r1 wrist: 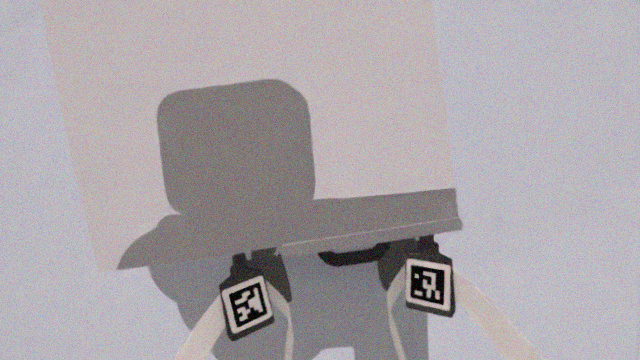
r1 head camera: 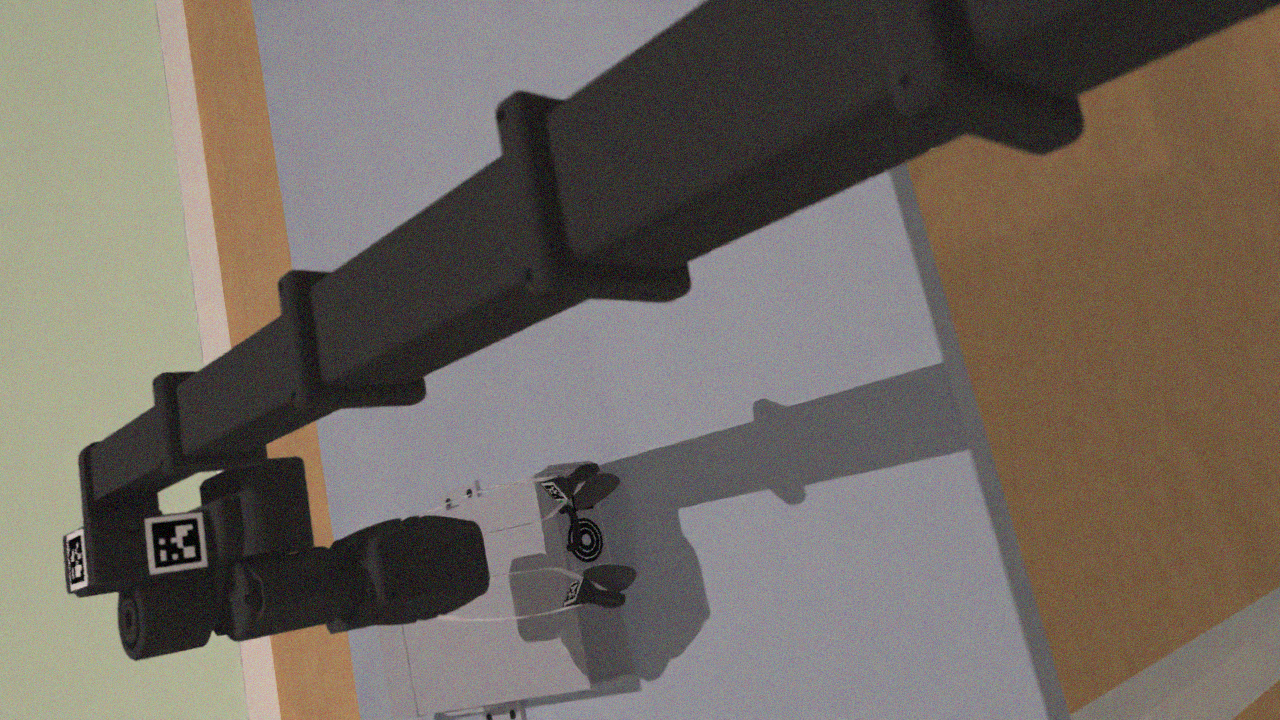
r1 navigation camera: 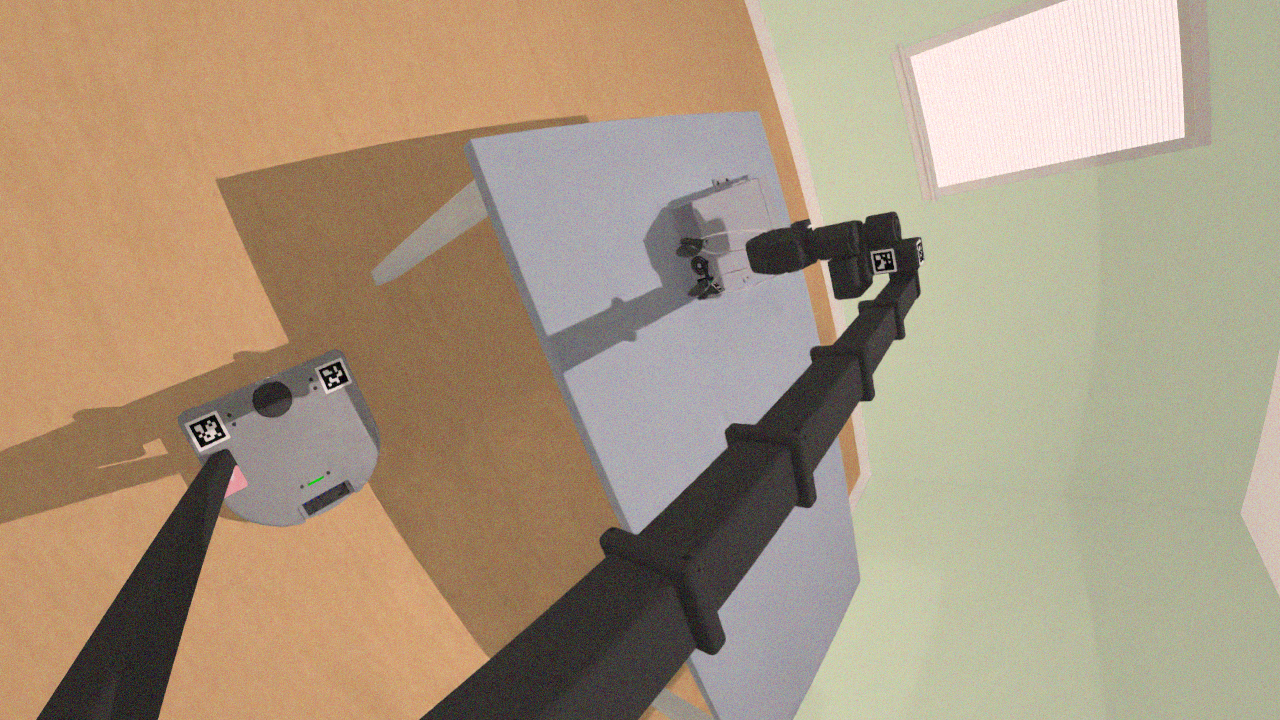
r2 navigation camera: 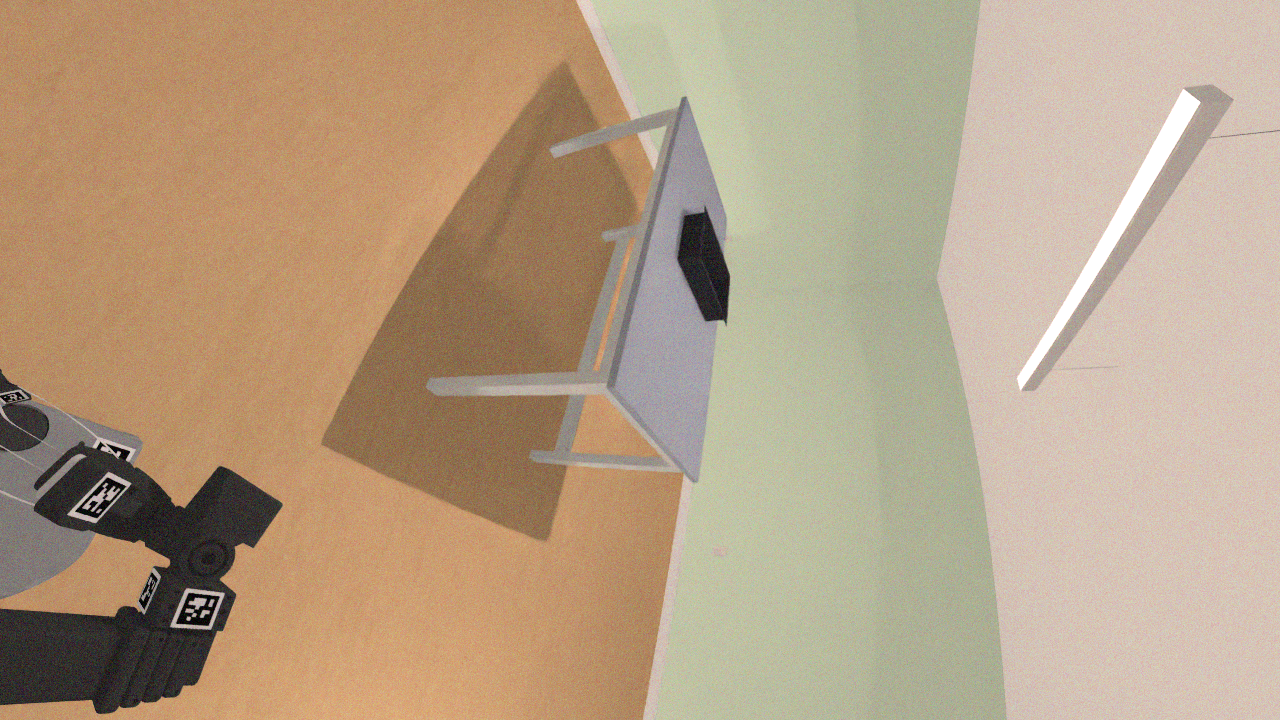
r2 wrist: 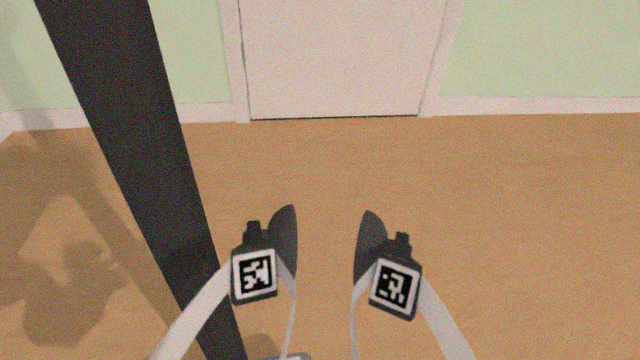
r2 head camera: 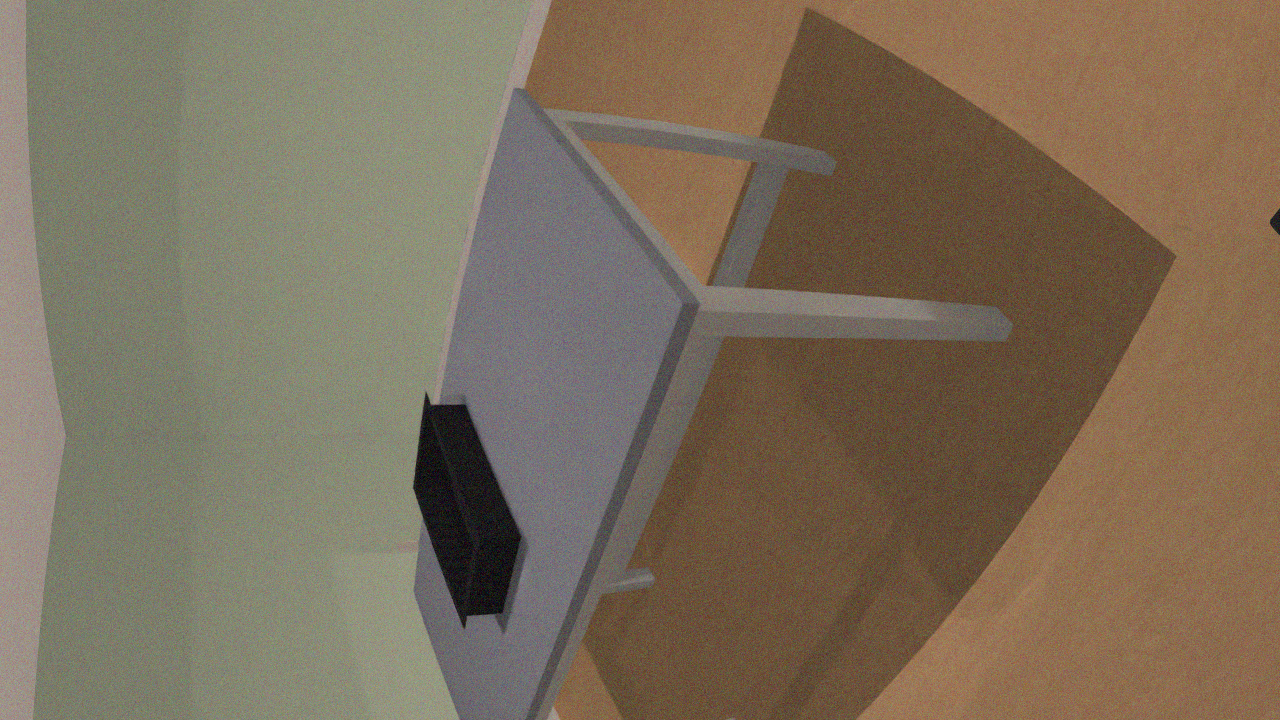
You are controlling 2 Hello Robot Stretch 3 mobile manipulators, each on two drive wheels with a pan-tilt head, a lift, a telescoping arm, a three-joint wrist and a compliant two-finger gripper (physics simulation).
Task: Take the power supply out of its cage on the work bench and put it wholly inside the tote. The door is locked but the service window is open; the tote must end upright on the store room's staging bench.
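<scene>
The pale cage (r1 head camera: 501, 662) (r1 navigation camera: 733, 210) (r1 wrist: 370, 125) stands on the blue-grey work bench (r1 head camera: 760, 340) (r1 navigation camera: 662, 402) (r1 wrist: 545, 150). A dark handle (r1 head camera: 572, 528) (r1 wrist: 355, 257) and a ringed fan grille (r1 head camera: 587, 540) show at its front end; the rest of the power supply is hidden. My r1 gripper (r1 head camera: 599, 535) (r1 navigation camera: 699, 266) (r1 wrist: 334, 272) is open, its fingertips spread at that end, on either side of the handle. The black tote (r2 head camera: 487, 537) (r2 navigation camera: 698, 259) stands upright on another blue-grey bench (r2 head camera: 554, 340) (r2 navigation camera: 662, 358). My r2 gripper (r2 wrist: 327, 245) is open and empty, above the floor, away from the tote.
My r1 arm (r1 head camera: 420, 313) (r1 navigation camera: 751, 501) reaches over the work bench. A bright window (r1 navigation camera: 1056, 98) is in the green wall behind. My r1 base (r1 navigation camera: 286, 456) is beside the bench. A closed white door (r2 wrist: 340, 55) shows beyond the r2 gripper, with a dark mast (r2 wrist: 135, 125) at left.
</scene>
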